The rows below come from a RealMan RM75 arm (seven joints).
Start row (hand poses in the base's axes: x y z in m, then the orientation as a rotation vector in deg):
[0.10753, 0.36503, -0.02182, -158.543, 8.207, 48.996]
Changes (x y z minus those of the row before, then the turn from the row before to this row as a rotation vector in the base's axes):
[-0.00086, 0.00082, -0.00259, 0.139, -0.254, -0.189]
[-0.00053, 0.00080, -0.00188, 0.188, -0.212, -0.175]
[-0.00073, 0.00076, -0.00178, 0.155, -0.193, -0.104]
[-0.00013, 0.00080, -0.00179, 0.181, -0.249, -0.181]
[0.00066, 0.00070, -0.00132, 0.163, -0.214, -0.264]
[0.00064, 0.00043, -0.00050, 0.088, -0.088, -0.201]
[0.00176, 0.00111, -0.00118, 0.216, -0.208, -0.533]
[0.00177, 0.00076, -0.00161, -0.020, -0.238, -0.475]
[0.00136, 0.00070, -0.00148, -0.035, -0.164, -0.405]
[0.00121, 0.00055, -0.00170, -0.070, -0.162, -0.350]
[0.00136, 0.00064, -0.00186, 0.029, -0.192, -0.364]
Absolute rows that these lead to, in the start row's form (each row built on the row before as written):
[0.10667, 0.36585, -0.02441, -158.455, 8.356, 48.573]
[0.10614, 0.36665, -0.02629, -158.309, 8.470, 48.205]
[0.10541, 0.36741, -0.02807, -158.207, 8.506, 47.886]
[0.10528, 0.36821, -0.02986, -158.078, 8.624, 47.466]
[0.10594, 0.36891, -0.03118, -157.927, 8.870, 47.077]
[0.10658, 0.36934, -0.03168, -157.817, 9.088, 46.891]
[0.10834, 0.37045, -0.03286, -157.531, 9.676, 46.435]
[0.11011, 0.37121, -0.03447, -157.490, 10.284, 45.984]
[0.11147, 0.37191, -0.03595, -157.456, 10.818, 45.655]
[0.11268, 0.37246, -0.03765, -157.469, 11.292, 45.347]
[0.11404, 0.37310, -0.03951, -157.394, 11.735, 44.983]

